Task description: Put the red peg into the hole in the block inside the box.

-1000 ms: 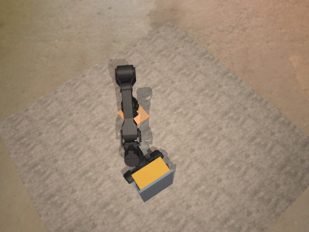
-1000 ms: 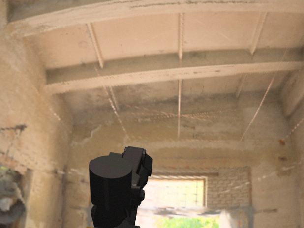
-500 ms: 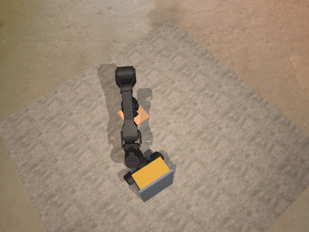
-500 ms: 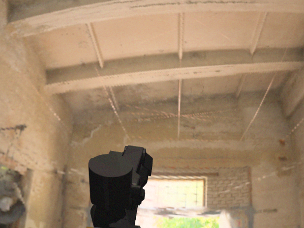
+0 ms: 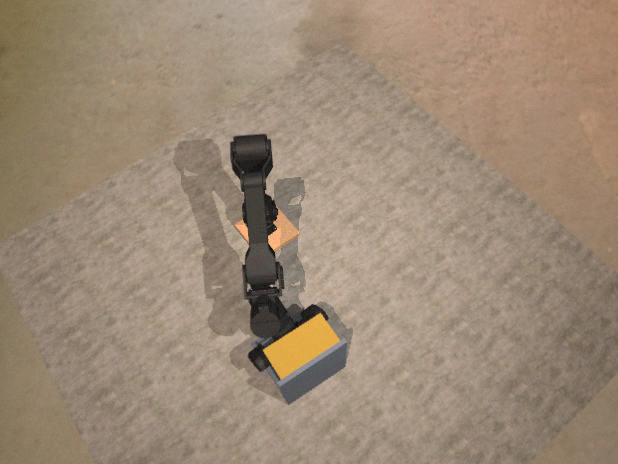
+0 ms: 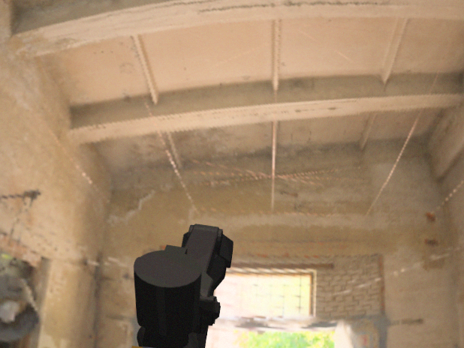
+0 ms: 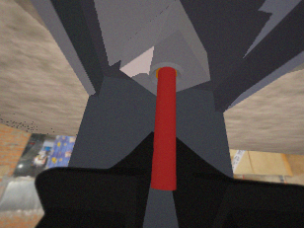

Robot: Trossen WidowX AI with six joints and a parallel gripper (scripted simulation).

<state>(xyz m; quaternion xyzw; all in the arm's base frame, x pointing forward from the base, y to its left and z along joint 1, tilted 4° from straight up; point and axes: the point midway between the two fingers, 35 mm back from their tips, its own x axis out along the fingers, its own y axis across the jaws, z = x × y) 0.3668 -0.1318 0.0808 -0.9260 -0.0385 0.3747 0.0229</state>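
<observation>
My gripper tip is 1 cm past the orange roof and 12 cm below it. Round my gripper tip: red peg: 3 cm behind, 1 cm below.
</observation>
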